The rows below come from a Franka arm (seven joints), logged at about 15 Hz.
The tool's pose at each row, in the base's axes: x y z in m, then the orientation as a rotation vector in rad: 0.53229 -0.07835 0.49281 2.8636 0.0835 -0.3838; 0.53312 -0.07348 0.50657 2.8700 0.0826 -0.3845; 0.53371 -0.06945 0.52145 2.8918 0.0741 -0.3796; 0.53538 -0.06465 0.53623 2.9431 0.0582 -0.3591; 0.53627 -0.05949 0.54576 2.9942 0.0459 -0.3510; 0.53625 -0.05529 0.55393 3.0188 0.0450 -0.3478; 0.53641 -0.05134 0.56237 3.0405 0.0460 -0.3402; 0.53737 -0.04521 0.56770 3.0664 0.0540 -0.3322; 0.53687 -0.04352 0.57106 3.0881 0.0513 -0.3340; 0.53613 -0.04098 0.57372 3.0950 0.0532 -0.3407; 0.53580 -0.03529 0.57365 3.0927 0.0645 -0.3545; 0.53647 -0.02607 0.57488 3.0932 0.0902 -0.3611; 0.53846 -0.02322 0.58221 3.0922 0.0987 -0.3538; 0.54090 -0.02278 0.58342 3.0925 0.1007 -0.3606
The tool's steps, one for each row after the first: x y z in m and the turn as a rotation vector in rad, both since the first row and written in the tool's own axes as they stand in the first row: -0.00275 -0.00135 -0.01430 0.0064 0.0002 -0.0001; -0.00605 -0.00164 -0.02936 0.0278 0.0053 0.0039; -0.00826 -0.00261 -0.04481 0.0766 0.0232 0.0112; -0.00982 -0.00524 -0.05524 0.1267 0.0329 0.0145; -0.01191 -0.00736 -0.06393 0.1506 0.0375 0.0127; -0.01391 -0.00915 -0.07286 0.1710 0.0447 0.0103; -0.01426 -0.01372 -0.07963 0.1950 0.0530 0.0031; -0.01560 -0.01459 -0.08307 0.2168 0.0538 0.0022; -0.01696 -0.01648 -0.08601 0.2242 0.0504 -0.0004; -0.01713 -0.02203 -0.08731 0.2229 0.0424 -0.0086; -0.01660 -0.03059 -0.09097 0.2226 0.0403 -0.0257; -0.01656 -0.03142 -0.09904 0.2202 0.0455 -0.0303; -0.01452 -0.03134 -0.10089 0.2212 0.0414 -0.0322
